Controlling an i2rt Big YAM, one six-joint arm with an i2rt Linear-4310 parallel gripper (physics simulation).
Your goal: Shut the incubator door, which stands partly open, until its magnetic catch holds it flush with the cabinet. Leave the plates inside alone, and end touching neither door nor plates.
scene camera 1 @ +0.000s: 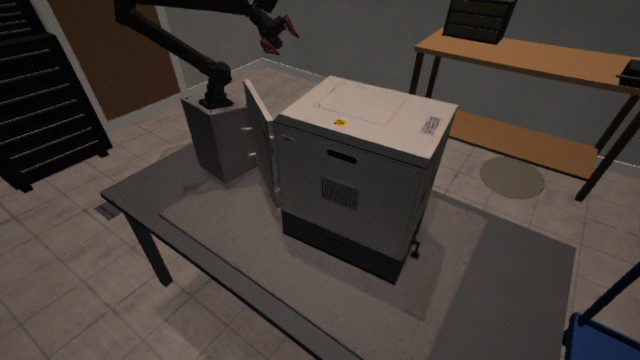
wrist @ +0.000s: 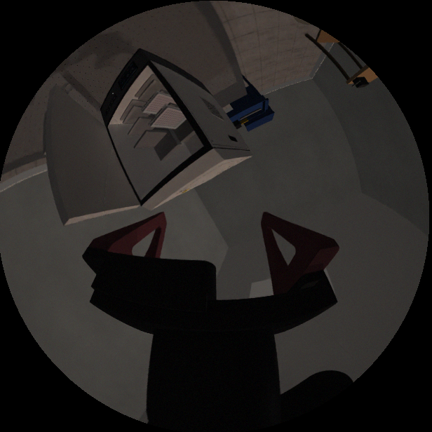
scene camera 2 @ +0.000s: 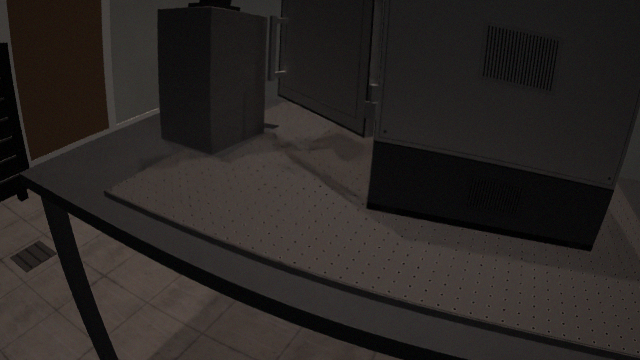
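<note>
The incubator cabinet stands on the perforated board. Its door stands wide open at the left of the cabinet in scene camera 1. The bar handle is on the door's outer face. Pale plates rest on shelves inside, seen through the opening in the wrist view. My gripper is open and empty. It hangs in the air above and behind the door and cabinet in scene camera 1, touching neither. The gripper does not show in scene camera 2.
The arm's grey pedestal stands close to the door's handle side. The perforated board lies on the table. A workbench stands behind, a black drawer cabinet at left, and a blue cart at right.
</note>
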